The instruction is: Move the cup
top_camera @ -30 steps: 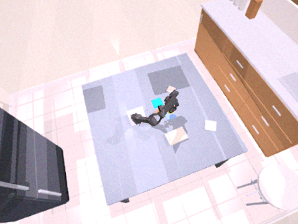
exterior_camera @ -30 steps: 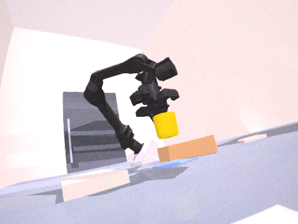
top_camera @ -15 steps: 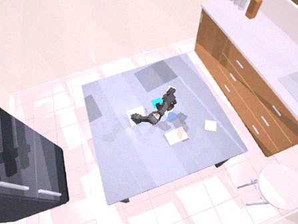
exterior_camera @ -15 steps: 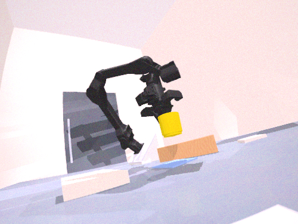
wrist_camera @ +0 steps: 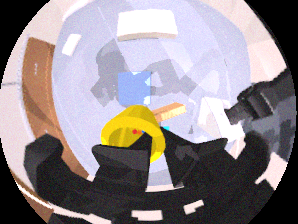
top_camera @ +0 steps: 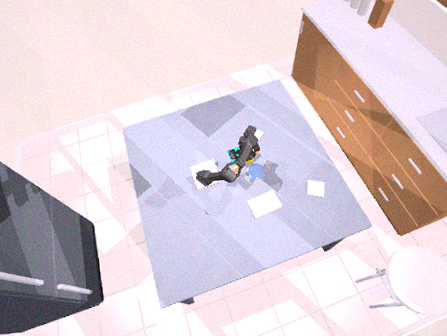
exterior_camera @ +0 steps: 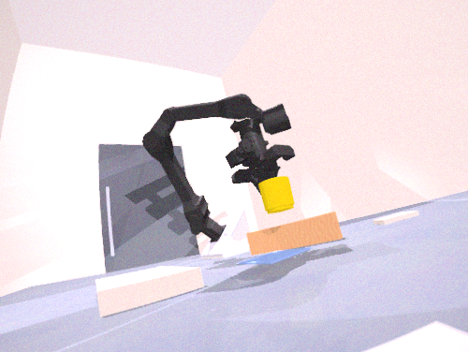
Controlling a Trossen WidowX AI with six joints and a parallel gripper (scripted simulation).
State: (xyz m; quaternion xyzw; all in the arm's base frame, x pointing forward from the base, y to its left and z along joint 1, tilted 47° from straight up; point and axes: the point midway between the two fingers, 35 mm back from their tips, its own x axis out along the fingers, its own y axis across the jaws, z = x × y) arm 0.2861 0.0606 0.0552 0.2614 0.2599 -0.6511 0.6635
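The wooden bar is 2 cm ahead of my gripper tip, 2 cm to the left of it and 10 cm below it. From my gripper tip the other things lie so: pale blue pad (5 cm ahead, 7 cm to the right, 13 cm below); block (2 cm ahead, 30 cm to the right, 10 cm below); yellow cup (2 cm ahead).
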